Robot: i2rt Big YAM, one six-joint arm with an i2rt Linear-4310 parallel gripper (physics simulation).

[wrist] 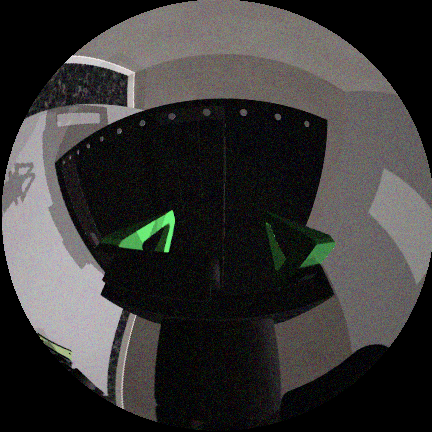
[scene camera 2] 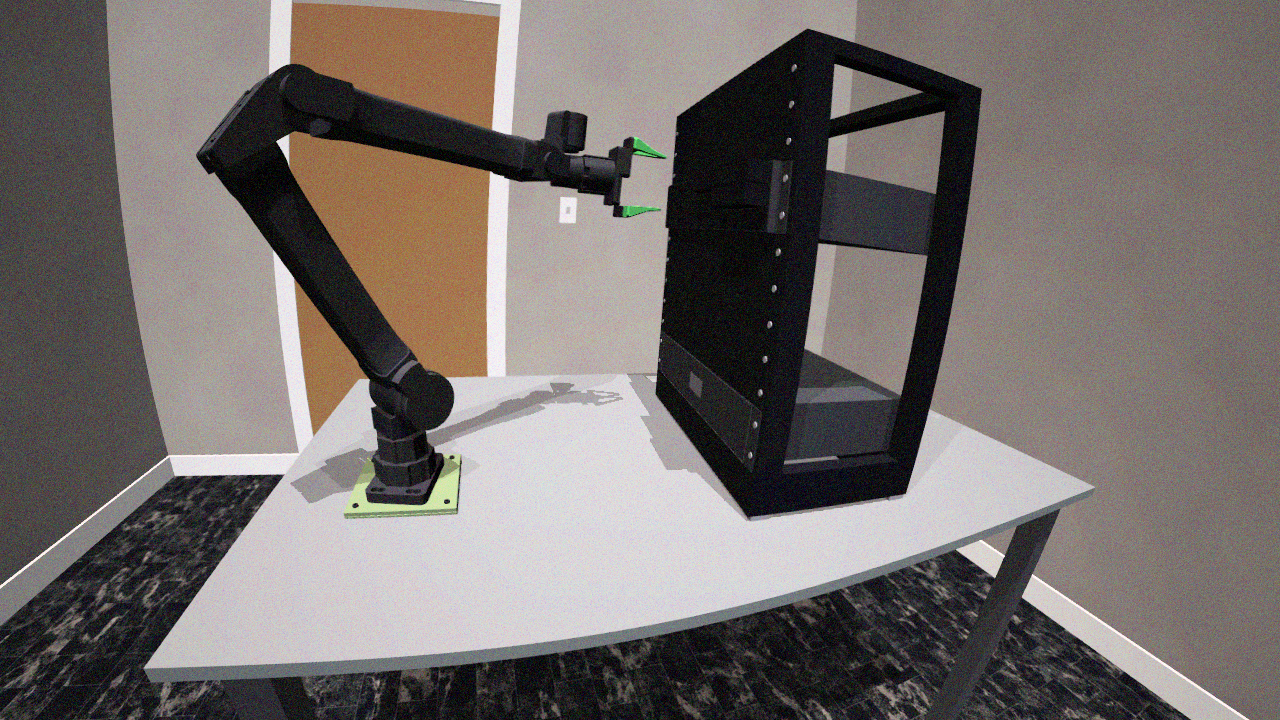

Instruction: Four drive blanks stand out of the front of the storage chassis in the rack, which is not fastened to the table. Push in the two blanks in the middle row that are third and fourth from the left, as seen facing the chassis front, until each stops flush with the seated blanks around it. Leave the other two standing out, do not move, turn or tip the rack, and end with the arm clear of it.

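Where they show: gripper, fingertip midpoint: (wrist: 217,214) (scene camera 2: 662,183); arm's base, link origin: (scene camera 2: 407,480).
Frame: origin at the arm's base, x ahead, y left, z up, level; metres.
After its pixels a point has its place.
Observation:
The black rack (scene camera 2: 924,331) @[y -0.062, x 0.728, z 0.262 m] (wrist: 320,145) @[y 0.369, x 0.442, z 0.603 m] stands upright on the table, its dark front facing the arm. The storage chassis (scene camera 2: 875,211) @[y -0.046, x 0.622, z 0.418 m] sits in the rack's upper half, its front in deep shade. Single drive blanks cannot be made out in either view, nor how far any stands out. My gripper (scene camera 2: 646,183) @[y 0.278, x 0.392, z 0.451 m] (wrist: 217,214) @[y 0.278, x 0.392, z 0.451 m] is open with green fingers, one above the other in the scene view. It is in front of the rack at about the chassis's height, its tips a little short of the rack front, with nothing between them.
A second dark unit (scene camera 2: 841,425) @[y -0.040, x 0.628, z 0.110 m] sits at the rack's bottom. The white table (scene camera 2: 554,573) @[y -0.176, x 0.218, z -0.012 m] bears the rack and the arm's yellow-green base plate (scene camera 2: 447,492) @[y -0.026, x 0.065, z 0.000 m]. The wrist's black camera housing (scene camera 2: 566,130) @[y 0.213, x 0.212, z 0.522 m] stands above the gripper. A brown door (scene camera 2: 393,179) is in the back wall.

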